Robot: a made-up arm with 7 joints. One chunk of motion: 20 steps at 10 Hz.
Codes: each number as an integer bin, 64 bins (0 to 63) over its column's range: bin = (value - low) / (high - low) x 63, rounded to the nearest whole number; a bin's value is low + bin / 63 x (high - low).
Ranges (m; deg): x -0.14..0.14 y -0.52..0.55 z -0.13..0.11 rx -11..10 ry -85..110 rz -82..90
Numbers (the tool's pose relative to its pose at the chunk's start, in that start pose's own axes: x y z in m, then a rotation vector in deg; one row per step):
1: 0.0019 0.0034 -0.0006 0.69 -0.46 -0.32
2: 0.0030 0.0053 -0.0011 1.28 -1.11 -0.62
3: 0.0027 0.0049 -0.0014 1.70 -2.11 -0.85
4: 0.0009 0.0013 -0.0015 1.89 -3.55 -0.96
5: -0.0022 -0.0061 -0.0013 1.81 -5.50 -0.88
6: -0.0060 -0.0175 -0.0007 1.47 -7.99 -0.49
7: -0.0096 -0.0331 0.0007 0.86 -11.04 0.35
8: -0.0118 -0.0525 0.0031 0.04 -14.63 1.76
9: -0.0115 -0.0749 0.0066 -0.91 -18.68 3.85
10: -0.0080 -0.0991 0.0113 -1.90 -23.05 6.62
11: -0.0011 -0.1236 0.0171 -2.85 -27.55 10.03
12: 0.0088 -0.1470 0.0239 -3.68 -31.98 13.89
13: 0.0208 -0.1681 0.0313 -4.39 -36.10 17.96
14: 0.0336 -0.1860 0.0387 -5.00 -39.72 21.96
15: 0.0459 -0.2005 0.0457 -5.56 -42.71 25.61
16: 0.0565 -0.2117 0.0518 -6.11 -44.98 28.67
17: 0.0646 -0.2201 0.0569 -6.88 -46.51 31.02
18: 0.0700 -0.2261 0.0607 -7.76 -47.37 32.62
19: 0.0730 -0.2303 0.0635 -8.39 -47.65 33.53
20: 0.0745 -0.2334 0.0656 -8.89 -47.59 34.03
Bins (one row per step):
1: 32 31 34 35 27 30
2: 32 31 34 37 27 30
3: 32 31 34 38 27 30
4: 32 31 34 39 26 30
5: 31 30 34 38 26 30
6: 30 30 34 37 25 30
7: 29 29 34 36 24 30
8: 29 28 35 33 23 31
9: 29 26 36 30 21 31
10: 30 25 37 27 20 32
11: 31 23 39 24 19 34
12: 33 22 40 22 17 35
13: 36 21 42 20 16 37
14: 39 20 44 18 15 38
15: 42 19 46 16 14 39
16: 44 18 48 15 13 41
17: 46 18 49 12 12 41
18: 47 17 50 10 12 42
19: 48 17 51 8 12 42
20: 48 17 51 6 12 42

